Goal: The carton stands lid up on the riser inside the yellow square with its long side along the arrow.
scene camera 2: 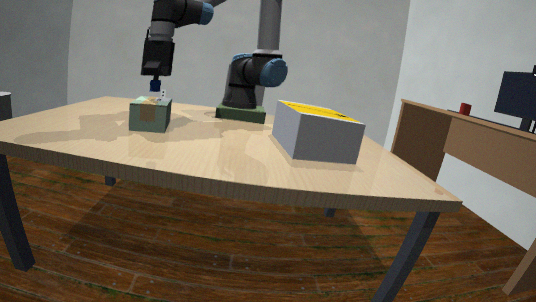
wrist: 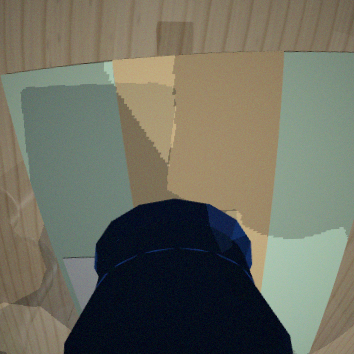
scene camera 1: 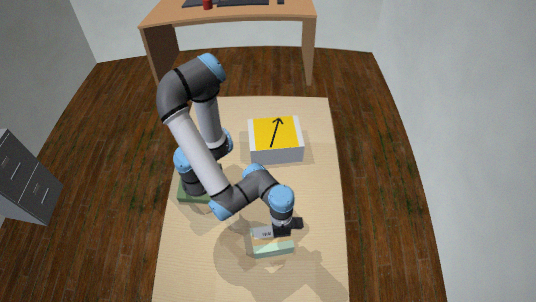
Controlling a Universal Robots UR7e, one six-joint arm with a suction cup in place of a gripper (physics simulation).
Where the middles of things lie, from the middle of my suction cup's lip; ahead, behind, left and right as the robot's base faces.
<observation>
My suction cup is now 4 cm past the pale green carton (scene camera 2: 146, 114), 1 cm to the left of it and 9 cm above it. The rest, counted from my suction cup: riser (scene camera 2: 306, 132) (4 cm ahead, 50 cm to the left, 7 cm below).
</observation>
